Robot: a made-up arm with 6 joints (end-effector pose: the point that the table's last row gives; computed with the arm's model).
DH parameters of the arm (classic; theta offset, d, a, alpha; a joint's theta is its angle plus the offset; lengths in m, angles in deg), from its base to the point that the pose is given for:
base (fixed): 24.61 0 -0.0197 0
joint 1: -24.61 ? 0.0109 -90
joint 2: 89.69 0 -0.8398 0
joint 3: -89.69 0.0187 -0.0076 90
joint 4: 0 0.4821 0.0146 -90
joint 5: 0 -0.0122 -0.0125 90
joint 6: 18.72 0 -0.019 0
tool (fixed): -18.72 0.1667 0 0
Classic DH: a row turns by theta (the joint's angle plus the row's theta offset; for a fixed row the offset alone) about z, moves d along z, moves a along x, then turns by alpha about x.
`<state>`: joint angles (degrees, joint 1 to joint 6).
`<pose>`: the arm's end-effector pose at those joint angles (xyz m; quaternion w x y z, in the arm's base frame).
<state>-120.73 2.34 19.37 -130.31 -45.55 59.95</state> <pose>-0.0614 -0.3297 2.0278 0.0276 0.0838 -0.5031 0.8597</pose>
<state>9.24 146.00 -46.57 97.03 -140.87 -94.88</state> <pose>0.8033 0.0657 -0.0863 0.1987 0.5831 0.3668 -0.6971</pose>
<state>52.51 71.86 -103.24 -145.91 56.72 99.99</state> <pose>0.2469 0.2670 1.3390 0.7354 0.6344 -0.2088 0.1145</pose>
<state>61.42 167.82 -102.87 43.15 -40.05 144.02</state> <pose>0.3759 0.6004 0.1531 0.4183 -0.3515 0.0419 -0.8365</pose>
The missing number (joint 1, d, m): 0.6591
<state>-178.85 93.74 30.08 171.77 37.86 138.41</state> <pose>-1.4423 -0.0922 0.3723 0.2629 -0.6074 -0.3138 0.6808</pose>
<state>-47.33 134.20 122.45 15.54 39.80 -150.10</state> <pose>0.0194 0.0298 0.0418 0.0854 -0.3276 0.4258 0.8391</pose>
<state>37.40 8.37 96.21 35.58 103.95 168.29</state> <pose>0.3230 0.3939 1.2451 0.2457 -0.8401 -0.3820 0.2967</pose>
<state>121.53 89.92 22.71 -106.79 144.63 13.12</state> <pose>-0.5632 1.0787 0.5877 0.5685 -0.2484 0.4519 -0.6410</pose>
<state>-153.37 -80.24 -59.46 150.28 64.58 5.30</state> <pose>1.0099 0.3824 0.2701 0.1395 0.3285 -0.8997 0.2514</pose>
